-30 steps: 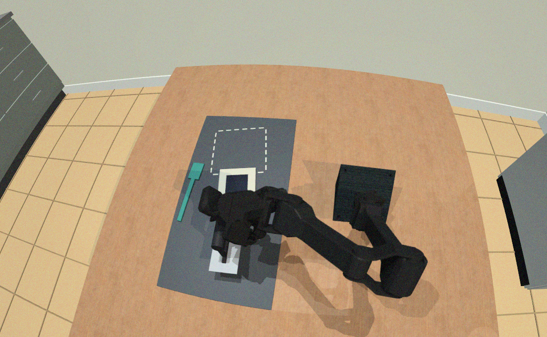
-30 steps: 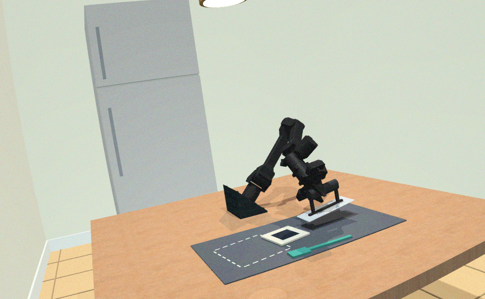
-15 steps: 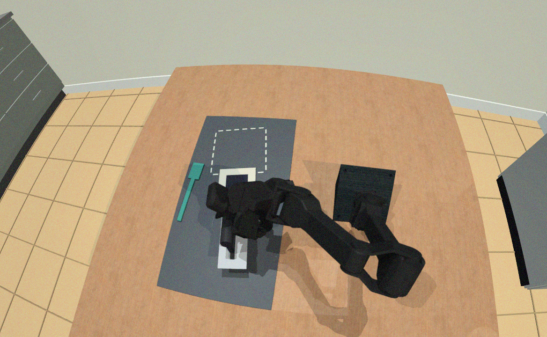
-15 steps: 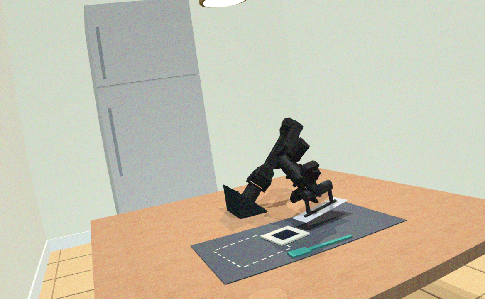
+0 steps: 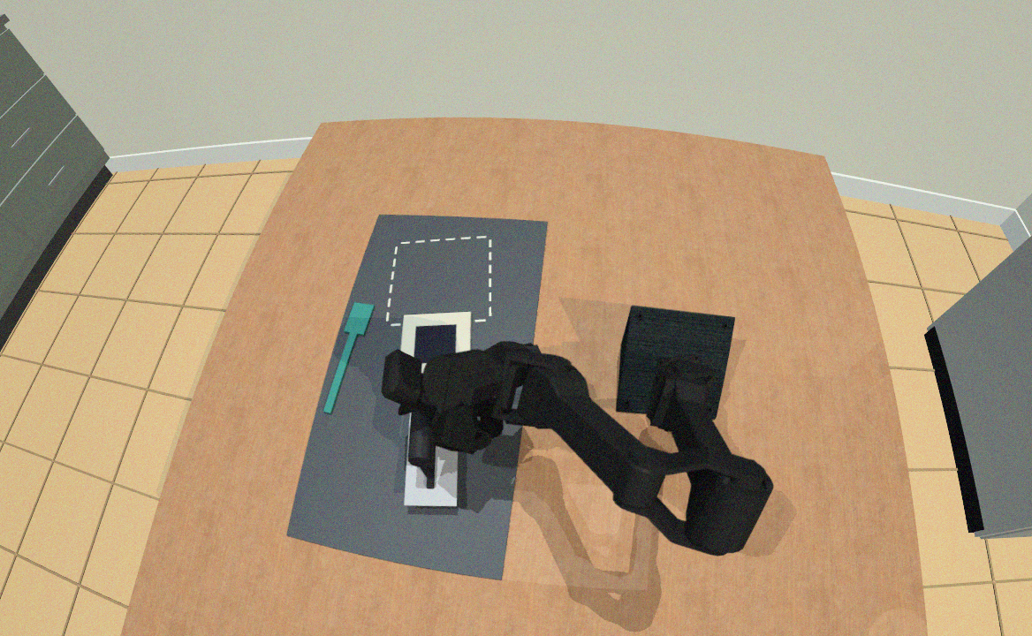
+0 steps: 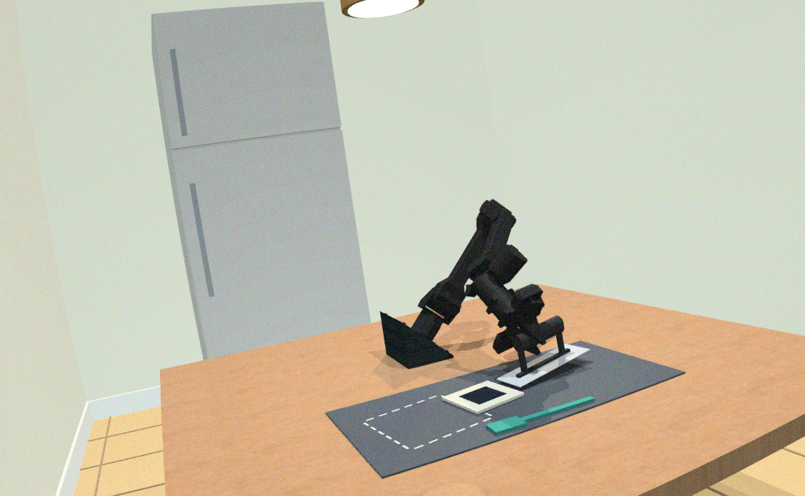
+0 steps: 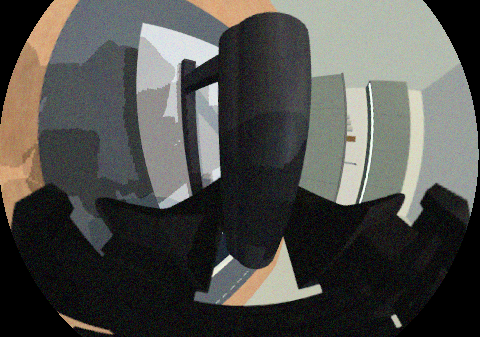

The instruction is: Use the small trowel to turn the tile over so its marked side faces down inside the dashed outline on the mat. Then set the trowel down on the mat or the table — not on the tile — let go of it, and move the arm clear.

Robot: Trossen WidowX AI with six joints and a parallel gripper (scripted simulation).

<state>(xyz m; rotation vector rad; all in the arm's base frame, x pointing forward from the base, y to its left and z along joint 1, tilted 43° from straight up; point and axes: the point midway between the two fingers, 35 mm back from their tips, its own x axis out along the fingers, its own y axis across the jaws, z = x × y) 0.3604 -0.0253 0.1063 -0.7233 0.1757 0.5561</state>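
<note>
Now: gripper tip 110 mm to the left of the grey mat and 80 mm above it. From my gripper tip the other things lie so: teal flat tool (130 mm ahead, 150 mm to the right, 60 mm below); then trowel (30 mm behind, 10 mm below); then cream tile (20 mm behind, 150 mm to the right, 60 mm below).
</note>
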